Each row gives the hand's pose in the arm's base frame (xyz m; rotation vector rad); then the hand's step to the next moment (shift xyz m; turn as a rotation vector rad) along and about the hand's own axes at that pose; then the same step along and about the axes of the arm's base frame.
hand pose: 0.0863 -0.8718 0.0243 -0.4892 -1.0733 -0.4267
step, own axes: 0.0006 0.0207 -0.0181 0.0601 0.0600 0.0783
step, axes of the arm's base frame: 0.0248 0.0065 -0.0101 0.0017 0.0880 0.0748
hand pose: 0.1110 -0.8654 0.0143 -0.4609 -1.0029 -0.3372
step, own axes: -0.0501 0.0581 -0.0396 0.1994 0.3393 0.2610
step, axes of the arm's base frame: 0.0312 0.0322 -0.0738 0.0711 0.4125 0.2186
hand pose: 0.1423 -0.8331 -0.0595 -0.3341 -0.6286 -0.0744
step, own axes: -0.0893 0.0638 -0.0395 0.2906 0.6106 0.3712
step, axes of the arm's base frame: -0.0391 0.0443 -0.1005 0.1284 0.7078 0.2787
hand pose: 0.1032 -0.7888 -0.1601 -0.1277 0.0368 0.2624
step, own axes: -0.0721 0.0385 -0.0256 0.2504 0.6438 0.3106
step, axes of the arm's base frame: -0.0801 0.0150 -0.0262 0.0798 0.7213 0.2167
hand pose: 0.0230 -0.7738 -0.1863 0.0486 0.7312 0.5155
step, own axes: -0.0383 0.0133 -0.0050 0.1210 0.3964 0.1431
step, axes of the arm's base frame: -0.0330 -0.0069 0.0231 -0.0029 0.4222 0.1181
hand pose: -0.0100 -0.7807 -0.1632 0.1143 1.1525 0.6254
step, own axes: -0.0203 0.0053 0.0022 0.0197 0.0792 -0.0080
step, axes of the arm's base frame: -0.0054 -0.0056 0.0196 -0.0339 0.0737 0.0119
